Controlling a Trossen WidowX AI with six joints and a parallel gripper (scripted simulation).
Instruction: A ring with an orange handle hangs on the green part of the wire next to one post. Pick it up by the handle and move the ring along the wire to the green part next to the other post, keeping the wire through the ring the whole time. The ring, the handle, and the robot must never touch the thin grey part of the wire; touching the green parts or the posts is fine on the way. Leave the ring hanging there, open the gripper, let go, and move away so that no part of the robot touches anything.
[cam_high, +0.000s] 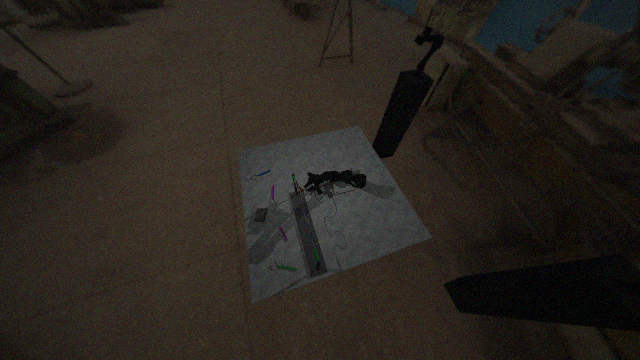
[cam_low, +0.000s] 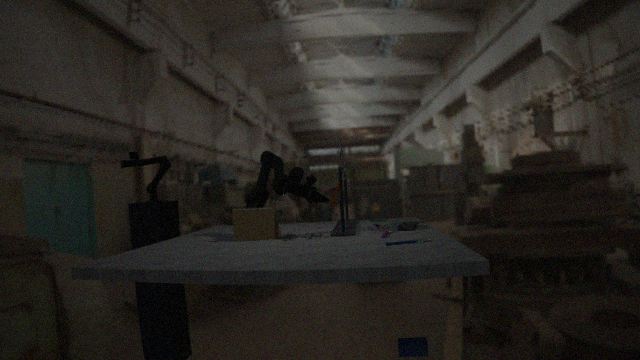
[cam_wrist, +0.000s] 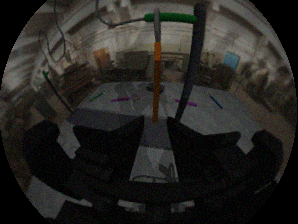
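The ring with orange handle lies 5 cm ahead of my gripper tip and 7 cm above it. Round my gripper tip: grey block (36 cm ahead, 5 cm to the left, 15 cm below).
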